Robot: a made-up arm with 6 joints. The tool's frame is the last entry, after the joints.
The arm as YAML. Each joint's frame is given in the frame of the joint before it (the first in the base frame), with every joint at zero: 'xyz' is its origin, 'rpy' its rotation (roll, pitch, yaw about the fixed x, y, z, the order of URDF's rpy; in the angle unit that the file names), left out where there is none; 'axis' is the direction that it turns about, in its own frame. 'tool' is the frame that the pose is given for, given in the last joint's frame.
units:
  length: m
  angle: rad
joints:
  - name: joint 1
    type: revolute
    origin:
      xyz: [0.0, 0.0, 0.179]
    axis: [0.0, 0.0, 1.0]
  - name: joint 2
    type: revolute
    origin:
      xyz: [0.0, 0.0, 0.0]
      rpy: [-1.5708, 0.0, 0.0]
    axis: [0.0, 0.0, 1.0]
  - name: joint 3
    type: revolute
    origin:
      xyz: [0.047, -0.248, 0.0]
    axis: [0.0, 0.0, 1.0]
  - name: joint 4
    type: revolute
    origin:
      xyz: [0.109, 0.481, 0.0]
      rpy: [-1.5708, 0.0, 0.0]
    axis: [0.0, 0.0, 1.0]
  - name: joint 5
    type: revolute
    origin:
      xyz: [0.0, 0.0, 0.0]
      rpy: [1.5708, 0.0, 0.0]
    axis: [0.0, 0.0, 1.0]
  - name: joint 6
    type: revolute
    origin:
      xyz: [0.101, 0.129, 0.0]
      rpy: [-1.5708, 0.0, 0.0]
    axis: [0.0, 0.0, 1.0]
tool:
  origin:
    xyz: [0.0, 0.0, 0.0]
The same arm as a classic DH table. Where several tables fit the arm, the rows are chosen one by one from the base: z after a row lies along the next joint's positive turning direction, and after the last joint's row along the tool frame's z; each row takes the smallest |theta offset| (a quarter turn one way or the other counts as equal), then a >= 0, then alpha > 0; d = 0 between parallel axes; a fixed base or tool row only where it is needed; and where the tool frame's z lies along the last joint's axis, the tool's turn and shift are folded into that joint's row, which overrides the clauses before.
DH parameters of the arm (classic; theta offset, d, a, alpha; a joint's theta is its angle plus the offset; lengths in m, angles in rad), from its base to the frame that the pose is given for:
joint 1: 0.0000 0.1790 0.0000 -1.5708
joint 2: -1.3835 0.0000 0.2524 0.0000
joint 3: 1.3835 0.0000 0.1090 -1.5708
joint 4: 0.0000 0.4810 0.0000 1.5708
joint 5: 0.0000 0.0000 0.1010 -1.5708
joint 6: 0.0000 0.1290 0.0000 0.0000

